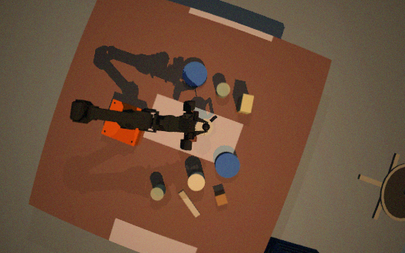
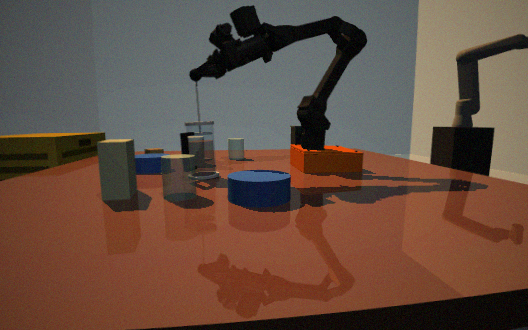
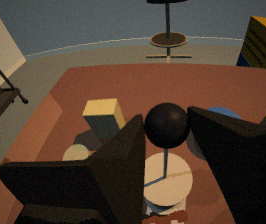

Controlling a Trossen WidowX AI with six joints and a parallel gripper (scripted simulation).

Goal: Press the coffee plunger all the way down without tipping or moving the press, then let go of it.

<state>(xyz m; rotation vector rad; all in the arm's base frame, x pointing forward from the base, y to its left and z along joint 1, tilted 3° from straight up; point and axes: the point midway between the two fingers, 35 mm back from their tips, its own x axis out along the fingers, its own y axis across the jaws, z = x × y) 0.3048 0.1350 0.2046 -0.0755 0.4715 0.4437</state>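
My gripper tip is now 14 cm above the coffee press, 1 cm to the right of it and 1 cm past it. From my gripper tip the other things lie so: brown block (27 cm to the right, 24 cm below, 24 cm ahead).
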